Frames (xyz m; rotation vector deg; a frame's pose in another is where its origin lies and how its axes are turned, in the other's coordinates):
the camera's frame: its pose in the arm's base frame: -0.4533 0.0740 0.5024 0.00 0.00 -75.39
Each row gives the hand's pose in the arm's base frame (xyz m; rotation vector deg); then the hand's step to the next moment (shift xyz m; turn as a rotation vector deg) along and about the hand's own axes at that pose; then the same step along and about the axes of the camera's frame.
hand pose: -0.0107 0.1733 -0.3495 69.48 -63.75 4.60
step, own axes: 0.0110 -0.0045 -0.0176 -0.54 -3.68 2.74
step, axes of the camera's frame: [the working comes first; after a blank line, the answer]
step, axes of the arm's base frame: 0.0194 0.0063 0.0060 0.14 -3.37 -3.16

-0.0012 0.0203 0.0060 3.29 -0.72 -3.16
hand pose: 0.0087 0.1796 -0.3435 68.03 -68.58 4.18
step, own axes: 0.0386 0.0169 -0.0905 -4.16 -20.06 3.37
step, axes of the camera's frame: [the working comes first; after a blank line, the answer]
step, axes of the arm's base frame: 0.0674 0.0540 0.0501 7.96 -9.26 -16.79

-0.0353 0.0788 0.0501 10.97 5.37 -16.79
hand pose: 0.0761 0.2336 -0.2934 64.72 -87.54 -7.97
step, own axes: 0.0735 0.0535 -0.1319 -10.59 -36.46 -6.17
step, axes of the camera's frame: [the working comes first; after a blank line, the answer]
step, axes of the arm's base frame: 0.0876 0.0403 0.1279 24.07 -8.78 -28.69

-0.0169 0.0949 0.1279 14.57 21.08 -28.69
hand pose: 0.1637 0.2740 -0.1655 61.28 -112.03 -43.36
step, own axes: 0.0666 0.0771 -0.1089 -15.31 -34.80 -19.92
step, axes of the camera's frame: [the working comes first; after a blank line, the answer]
step, axes of the arm's base frame: 0.0357 -0.0362 0.1402 36.57 -5.72 -21.72

0.0440 0.0254 0.1402 14.76 33.95 -21.72
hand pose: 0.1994 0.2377 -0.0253 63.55 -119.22 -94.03
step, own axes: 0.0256 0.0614 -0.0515 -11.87 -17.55 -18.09
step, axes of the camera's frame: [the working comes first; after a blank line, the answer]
step, axes of the arm's base frame: -0.0094 -0.0504 0.0667 26.26 -5.69 -7.36

0.0464 -0.0218 0.0667 12.13 23.98 -7.36
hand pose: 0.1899 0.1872 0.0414 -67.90 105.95 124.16
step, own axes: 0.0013 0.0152 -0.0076 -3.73 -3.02 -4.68
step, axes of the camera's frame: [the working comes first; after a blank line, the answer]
step, axes of the arm's base frame: -0.0047 -0.0114 0.0118 6.50 -1.62 -0.28

0.0098 -0.0074 0.0118 3.21 5.88 -0.28
